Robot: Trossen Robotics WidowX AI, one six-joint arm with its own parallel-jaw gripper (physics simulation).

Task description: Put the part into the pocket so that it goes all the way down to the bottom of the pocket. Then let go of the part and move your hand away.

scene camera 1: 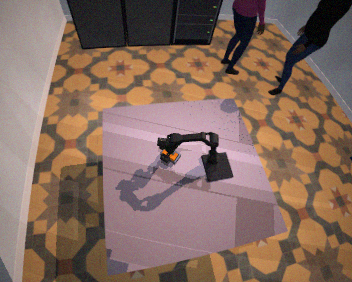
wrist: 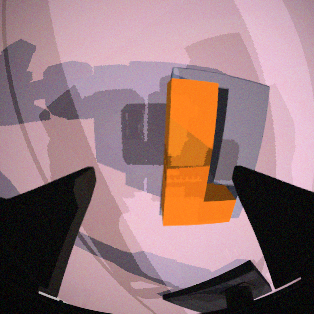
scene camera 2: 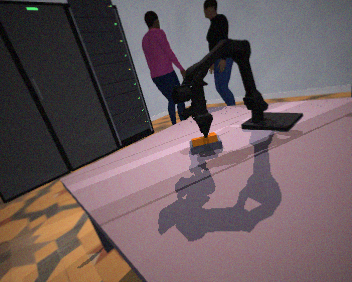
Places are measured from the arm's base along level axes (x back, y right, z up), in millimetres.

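Pixels of known places: gripper, fingertip midpoint: (scene camera 1: 168, 155) (wrist: 165, 173) (scene camera 2: 204, 135); arm's base, origin of the base link: (scene camera 1: 211, 160) (wrist: 237, 289) (scene camera 2: 257, 120).
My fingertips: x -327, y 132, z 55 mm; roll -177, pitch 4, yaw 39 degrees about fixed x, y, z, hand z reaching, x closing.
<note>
For each thing: its top centre in the pictures, then the offset to it from my fingertips. Level surfaces: height alone.
- orange L-shaped part, middle of its top: (wrist: 208, 165) (scene camera 2: 203, 135) (scene camera 1: 170, 153) dy +19, dx +22, dz -11 mm
- grey block with the pocket, middle of its top: (wrist: 216, 155) (scene camera 2: 204, 140) dy +26, dx +36, dz -42 mm
- pink table top, its level: dz -79 mm
The orange L-shaped part (scene camera 1: 174, 157) (scene camera 2: 204, 141) (wrist: 192, 110) lies over the grey block with the pocket (scene camera 2: 206, 149) (wrist: 247, 112). In the wrist view it covers the block's left side, and its short leg reaches past the block's near end. A dark strip of pocket opening shows along the part's right side. In scene camera 2 the part stands up above the block's top; its underside and the pocket bottom are hidden. My gripper (scene camera 2: 205, 135) (wrist: 165, 173) is open and empty, its fingers wide apart on either side of the part's near end.
The arm's black base plate (scene camera 1: 218, 170) (scene camera 2: 280, 121) (wrist: 212, 292) stands on the pink table top (scene camera 1: 150, 235) (scene camera 2: 300, 200). Dark cabinets (scene camera 1: 150, 22) (scene camera 2: 45, 85) and two standing people are beyond the table. The arm's shadow falls across the table around the block.
</note>
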